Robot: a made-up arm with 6 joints. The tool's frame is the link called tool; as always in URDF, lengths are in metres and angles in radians. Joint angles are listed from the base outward.
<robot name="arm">
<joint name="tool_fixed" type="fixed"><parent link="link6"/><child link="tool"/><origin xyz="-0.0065 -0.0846 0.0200" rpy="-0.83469 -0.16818 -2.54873"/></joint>
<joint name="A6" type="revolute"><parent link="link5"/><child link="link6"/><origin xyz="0.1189 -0.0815 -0.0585" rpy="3.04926 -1.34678 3.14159"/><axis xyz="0 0 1"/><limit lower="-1.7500" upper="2.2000"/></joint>
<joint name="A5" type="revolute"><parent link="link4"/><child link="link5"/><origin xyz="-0.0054 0.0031 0.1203" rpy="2.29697 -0.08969 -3.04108"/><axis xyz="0 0 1"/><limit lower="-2.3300" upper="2.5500"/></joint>
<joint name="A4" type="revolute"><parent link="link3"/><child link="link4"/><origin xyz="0.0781 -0.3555 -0.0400" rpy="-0.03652 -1.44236 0.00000"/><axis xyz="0 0 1"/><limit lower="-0.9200" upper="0.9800"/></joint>
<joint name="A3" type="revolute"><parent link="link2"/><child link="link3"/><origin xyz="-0.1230 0.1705 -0.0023" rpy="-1.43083 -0.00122 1.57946"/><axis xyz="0 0 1"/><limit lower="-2.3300" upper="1.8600"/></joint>
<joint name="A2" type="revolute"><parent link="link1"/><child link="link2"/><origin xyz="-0.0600 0.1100 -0.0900" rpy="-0.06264 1.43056 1.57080"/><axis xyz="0 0 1"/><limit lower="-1.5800" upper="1.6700"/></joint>
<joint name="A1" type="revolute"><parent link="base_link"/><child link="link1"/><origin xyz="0.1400 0.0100 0.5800" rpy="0.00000 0.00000 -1.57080"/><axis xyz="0 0 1"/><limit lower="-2.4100" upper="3.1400"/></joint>
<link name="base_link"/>
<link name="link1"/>
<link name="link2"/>
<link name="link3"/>
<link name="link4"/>
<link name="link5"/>
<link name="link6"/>
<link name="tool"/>
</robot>
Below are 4 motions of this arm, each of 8 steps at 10 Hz.
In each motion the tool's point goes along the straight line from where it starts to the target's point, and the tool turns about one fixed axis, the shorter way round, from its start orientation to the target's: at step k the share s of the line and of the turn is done. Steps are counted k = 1, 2, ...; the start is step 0. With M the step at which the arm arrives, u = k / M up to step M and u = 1 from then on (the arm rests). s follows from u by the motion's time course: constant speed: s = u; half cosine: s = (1 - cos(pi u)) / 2; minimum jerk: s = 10 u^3 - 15 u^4 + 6 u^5.
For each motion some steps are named. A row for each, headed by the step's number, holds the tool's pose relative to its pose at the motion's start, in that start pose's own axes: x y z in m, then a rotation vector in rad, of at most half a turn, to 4 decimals.
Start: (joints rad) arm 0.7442 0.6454 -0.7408 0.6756 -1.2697 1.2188
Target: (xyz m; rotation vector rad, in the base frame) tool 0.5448 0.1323 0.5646 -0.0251 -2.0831 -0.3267
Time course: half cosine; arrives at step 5
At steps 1, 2, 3, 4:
1: -0.0080 -0.0155 -0.0026 -0.0413 -0.0072 0.0024
2: -0.0290 -0.0560 -0.0096 -0.1495 -0.0261 0.0086
3: -0.0549 -0.1061 -0.0182 -0.2833 -0.0495 0.0162
4: -0.0758 -0.1466 -0.0251 -0.3915 -0.0684 0.0224

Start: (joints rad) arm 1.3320 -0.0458 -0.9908 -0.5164 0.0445 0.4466
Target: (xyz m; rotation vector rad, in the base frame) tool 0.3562 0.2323 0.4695 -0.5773 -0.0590 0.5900
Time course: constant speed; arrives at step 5
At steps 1, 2, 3, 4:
1: -0.0068 -0.0171 -0.0100 0.0391 -0.0327 -0.0303
2: -0.0136 -0.0343 -0.0199 0.0782 -0.0654 -0.0607
3: -0.0205 -0.0514 -0.0299 0.1173 -0.0981 -0.0910
4: -0.0273 -0.0686 -0.0398 0.1564 -0.1308 -0.1214

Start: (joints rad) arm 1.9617 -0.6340 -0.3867 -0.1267 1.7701 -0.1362
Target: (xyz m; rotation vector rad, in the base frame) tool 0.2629 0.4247 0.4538 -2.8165 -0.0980 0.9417
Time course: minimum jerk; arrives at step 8
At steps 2, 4, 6, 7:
2: 0.0159 0.0080 0.0166 -0.0069 -0.0777 0.0802
4: 0.0767 0.0387 0.0804 -0.0336 -0.3752 0.3875
6: 0.1376 0.0694 0.1442 -0.0602 -0.6727 0.6948
7: 0.1510 0.0761 0.1582 -0.0660 -0.7383 0.7626

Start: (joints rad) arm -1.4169 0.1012 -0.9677 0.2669 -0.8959 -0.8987
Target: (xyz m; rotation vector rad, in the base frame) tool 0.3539 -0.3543 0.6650 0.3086 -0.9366 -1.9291
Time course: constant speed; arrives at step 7
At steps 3, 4, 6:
3: -0.1482 -0.0392 0.0180 0.2846 0.1714 0.4312
4: -0.1976 -0.0523 0.0240 0.3794 0.2286 0.5750
6: -0.2964 -0.0785 0.0360 0.5691 0.3429 0.8624

